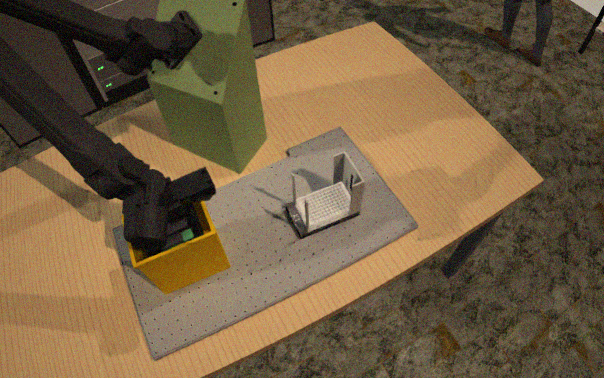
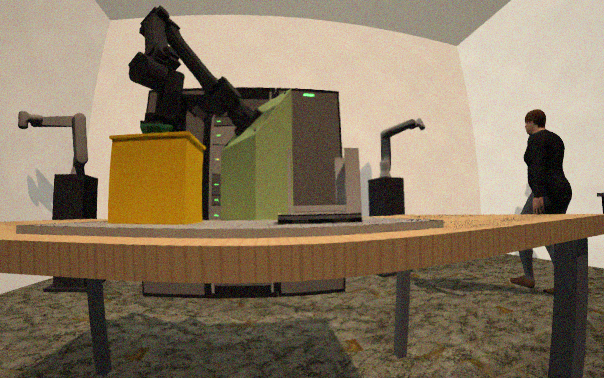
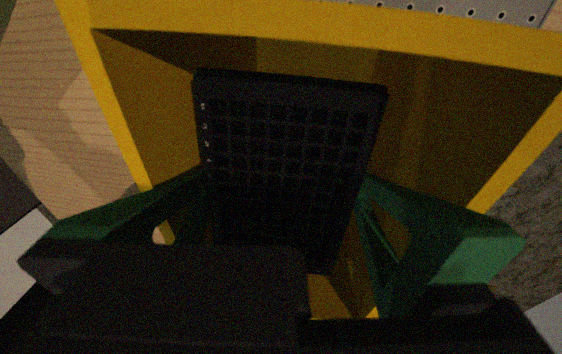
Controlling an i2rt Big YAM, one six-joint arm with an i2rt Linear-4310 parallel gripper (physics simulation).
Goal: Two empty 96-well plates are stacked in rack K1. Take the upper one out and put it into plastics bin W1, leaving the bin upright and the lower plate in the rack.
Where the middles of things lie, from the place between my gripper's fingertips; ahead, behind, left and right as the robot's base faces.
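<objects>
My hand: 10 mm to the left of the black 96-well plate [image 3: 284, 156], 10 mm below it. Yellow bin W1 [image 2: 155, 178]: 10 mm to the right of my hand, 10 mm ahead of it, 50 mm below it. White 96-well plate [image 1: 331, 202]: 330 mm to the left of my hand, 110 mm ahead of it, 110 mm below it.
</objects>
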